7 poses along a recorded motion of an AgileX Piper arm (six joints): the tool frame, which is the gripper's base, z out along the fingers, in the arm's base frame.
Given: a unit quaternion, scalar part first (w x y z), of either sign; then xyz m.
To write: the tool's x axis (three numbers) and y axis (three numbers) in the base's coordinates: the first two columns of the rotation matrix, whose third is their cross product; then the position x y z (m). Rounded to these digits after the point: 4 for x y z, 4 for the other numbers.
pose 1, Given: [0.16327 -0.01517 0.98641 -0.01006 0.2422 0.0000 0.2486]
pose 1, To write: [-0.9462 -0.0332 -0.3218 -0.0266 0.9993 -0.0248 0.2422 0.0000 0.2486]
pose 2, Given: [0.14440 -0.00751 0.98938 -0.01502 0.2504 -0.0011 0.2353]
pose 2, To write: [-0.9582 -0.0192 -0.2855 -0.0105 0.9994 -0.0319 0.2504 -0.0011 0.2353]
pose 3, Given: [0.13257 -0.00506 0.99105 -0.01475 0.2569 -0.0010 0.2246]
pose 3, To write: [-0.9648 -0.0139 -0.2626 -0.0061 0.9995 -0.0306 0.2569 -0.0010 0.2246]
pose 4, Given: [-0.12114 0.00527 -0.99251 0.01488 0.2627 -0.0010 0.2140]
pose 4, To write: [-0.9706 -0.0141 -0.2403 -0.0069 0.9995 -0.0308 0.2627 -0.0010 0.2140]
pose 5, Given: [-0.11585 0.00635 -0.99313 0.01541 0.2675 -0.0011 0.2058]
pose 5, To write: [-0.9731 -0.0162 -0.2299 -0.0090 0.9994 -0.0321 0.2675 -0.0011 0.2058]
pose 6, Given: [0.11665 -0.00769 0.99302 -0.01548 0.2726 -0.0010 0.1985]
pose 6, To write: [-0.9727 -0.0189 -0.2314 -0.0117 0.9994 -0.0325 0.2726 -0.0010 0.1985]
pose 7, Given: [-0.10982 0.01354 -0.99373 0.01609 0.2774 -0.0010 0.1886]
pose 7, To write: [-0.9755 -0.0304 -0.2178 -0.0234 0.9991 -0.0350 0.2774 -0.0010 0.1886]
